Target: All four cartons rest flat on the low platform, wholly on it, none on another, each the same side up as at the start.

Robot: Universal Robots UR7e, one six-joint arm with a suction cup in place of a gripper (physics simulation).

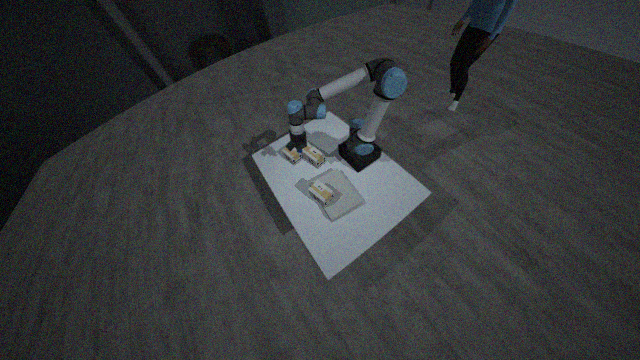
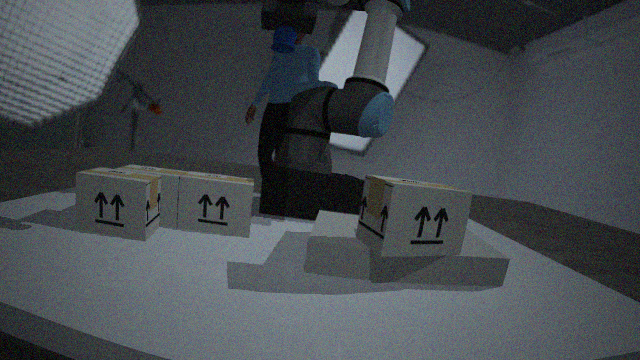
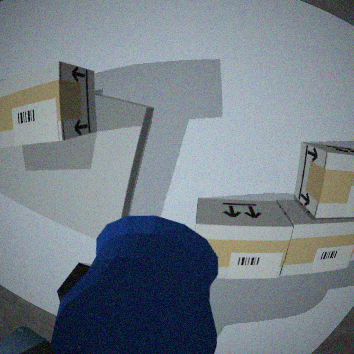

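Pixels of known places: hand, tool point: [image 1: 299, 150] [image 2: 282, 48] [image 3: 153, 266]; arm's base, link origin: [image 2: 301, 169].
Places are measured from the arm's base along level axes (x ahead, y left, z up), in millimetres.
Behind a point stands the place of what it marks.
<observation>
One pale carton [image 1: 321, 192] {z 36, x 433, y 218 mm} [image 2: 425, 215] {z -2, x 478, y 201 mm} [image 3: 32, 117] {z 35, x 422, y 172 mm} with tan tape sits upright on the low platform [image 1: 345, 205] {z -59, x 335, y 341 mm} [image 2: 482, 272] {z -83, x 464, y 325 mm} [image 3: 112, 185] {z -58, x 328, y 80 mm}, close to its edge; whether it overhangs is unclear. Two cartons stand upright on the table end to end, one [image 2: 215, 205] {z -56, x 343, y -118 mm} [image 3: 250, 250] {z -12, x 307, y -142 mm} nearer the platform and one [image 2: 169, 200] {z -58, x 366, y -204 mm} [image 3: 320, 250] {z -12, x 330, y -260 mm} behind it. Another upright carton [image 1: 291, 154] {z -14, x 451, y -237 mm} [image 2: 112, 205] {z -57, x 485, y -258 mm} [image 3: 335, 185] {z -12, x 432, y -230 mm} stands on the table beside that pair. My gripper [image 1: 299, 150] [image 2: 285, 41] [image 3: 155, 240], a blue suction cup, is bare and hangs above the table, holding no carton. Arrows on the cartons point up.
The arm's dark base [image 1: 360, 152] [image 2: 310, 195] {z -49, x 103, y 35 mm} stands on the white table [image 1: 330, 250] {z -107, x 568, y 522 mm} [image 2: 250, 320] {z -107, x 622, y 12 mm} behind the platform. A person [image 1: 470, 55] [image 2: 295, 75] in a blue top is on the floor beyond the table. Shadows fall across the platform and the table.
</observation>
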